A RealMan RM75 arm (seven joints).
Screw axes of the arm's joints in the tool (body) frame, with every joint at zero. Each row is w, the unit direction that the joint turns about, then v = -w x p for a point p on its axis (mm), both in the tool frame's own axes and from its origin. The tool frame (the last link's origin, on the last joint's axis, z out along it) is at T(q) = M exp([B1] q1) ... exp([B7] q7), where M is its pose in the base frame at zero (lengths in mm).
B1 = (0, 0, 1, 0, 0, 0)
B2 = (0, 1, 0, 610, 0, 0)
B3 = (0, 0, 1, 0, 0, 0)
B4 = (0, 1, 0, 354, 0, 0)
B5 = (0, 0, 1, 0, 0, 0)
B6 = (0, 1, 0, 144, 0, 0)
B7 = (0, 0, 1, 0, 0, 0)
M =
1 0 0 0
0 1 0 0
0 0 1 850.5
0 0 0 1
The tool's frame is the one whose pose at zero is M.
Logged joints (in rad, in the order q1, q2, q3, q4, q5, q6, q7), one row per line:
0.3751, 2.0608, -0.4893, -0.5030, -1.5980, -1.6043, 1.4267
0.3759, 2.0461, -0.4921, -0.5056, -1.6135, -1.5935, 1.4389
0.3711, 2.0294, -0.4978, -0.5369, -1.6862, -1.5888, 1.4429
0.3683, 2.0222, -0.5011, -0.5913, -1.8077, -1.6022, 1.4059
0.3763, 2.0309, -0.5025, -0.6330, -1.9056, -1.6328, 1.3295
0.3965, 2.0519, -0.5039, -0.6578, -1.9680, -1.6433, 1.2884
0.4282, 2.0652, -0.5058, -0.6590, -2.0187, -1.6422, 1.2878
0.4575, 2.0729, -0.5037, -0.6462, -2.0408, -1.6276, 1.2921
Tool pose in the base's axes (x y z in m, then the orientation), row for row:
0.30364, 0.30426, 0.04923, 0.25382, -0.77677, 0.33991, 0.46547
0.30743, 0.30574, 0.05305, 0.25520, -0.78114, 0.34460, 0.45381
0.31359, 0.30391, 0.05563, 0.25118, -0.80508, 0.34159, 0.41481
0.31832, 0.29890, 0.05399, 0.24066, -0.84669, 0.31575, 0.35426
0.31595, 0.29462, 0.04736, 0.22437, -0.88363, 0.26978, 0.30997
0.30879, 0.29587, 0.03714, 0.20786, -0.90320, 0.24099, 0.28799
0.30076, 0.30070, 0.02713, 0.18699, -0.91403, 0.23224, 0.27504
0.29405, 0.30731, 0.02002, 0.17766, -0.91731, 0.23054, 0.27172
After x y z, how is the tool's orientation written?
As a quaternion, w x y z.
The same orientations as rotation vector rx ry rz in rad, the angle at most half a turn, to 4 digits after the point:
-2.1107, 0.9236, 1.2648
-2.1211, 0.9357, 1.2323
-2.1906, 0.9295, 1.1287
-2.3165, 0.8639, 0.9692
-2.4382, 0.7444, 0.8553
-2.5142, 0.6708, 0.8017
-2.5730, 0.6538, 0.7743
-2.5954, 0.6523, 0.7688

